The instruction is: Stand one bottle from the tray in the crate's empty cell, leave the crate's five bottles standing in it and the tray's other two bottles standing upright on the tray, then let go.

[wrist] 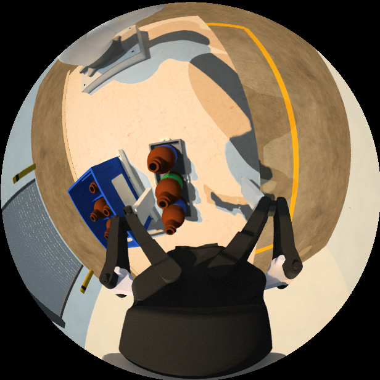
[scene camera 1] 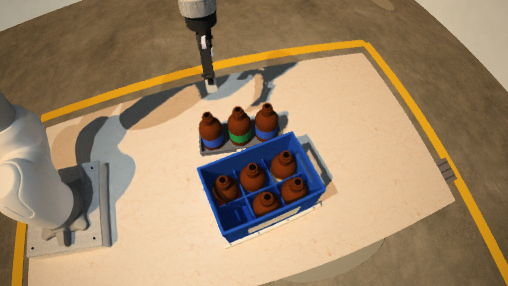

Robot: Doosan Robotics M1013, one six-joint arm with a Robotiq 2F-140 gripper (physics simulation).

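Places are measured from the arm's base along level axes (x ahead, y left, z up), in millimetres.
Where they show: arm's base, origin of the base link: (scene camera 1: 64,209).
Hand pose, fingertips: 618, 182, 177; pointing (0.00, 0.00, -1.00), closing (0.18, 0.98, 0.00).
Things, the pixels of their centre, and the offset from my fingertips, as dx, dy, dz. "spot": a spot on its surface instead. Level surfaces: height alone.
- grey tray, surface spot: (scene camera 1: 215,151) spot: -53, -133, -217
- blue crate, surface spot: (scene camera 1: 240,232) spot: -65, -427, -121
- pale table top, its level: dz -241
Three brown bottles stand upright in a row on the grey tray (scene camera 1: 215,151) (wrist: 182,150): a blue-banded one (scene camera 1: 211,131) (wrist: 162,158) nearest the robot base, a green-banded one (scene camera 1: 240,126) (wrist: 168,191) in the middle, another blue-banded one (scene camera 1: 267,121) (wrist: 173,216) at the far end. The blue crate (scene camera 1: 240,232) (wrist: 107,172) holds several upright brown bottles; its front-left cell (scene camera 1: 234,218) is empty in the scene view. My gripper (scene camera 1: 211,86) (wrist: 196,189) is open and empty, above and behind the tray in the scene view, its fingers wide apart.
The crate stands close in front of the tray. The robot base (scene camera 1: 95,200) (wrist: 115,62) is bolted at the left of the pale table top (scene camera 1: 165,200) (wrist: 120,110). A yellow line (scene camera 1: 145,85) (wrist: 294,130) runs on the floor around the table.
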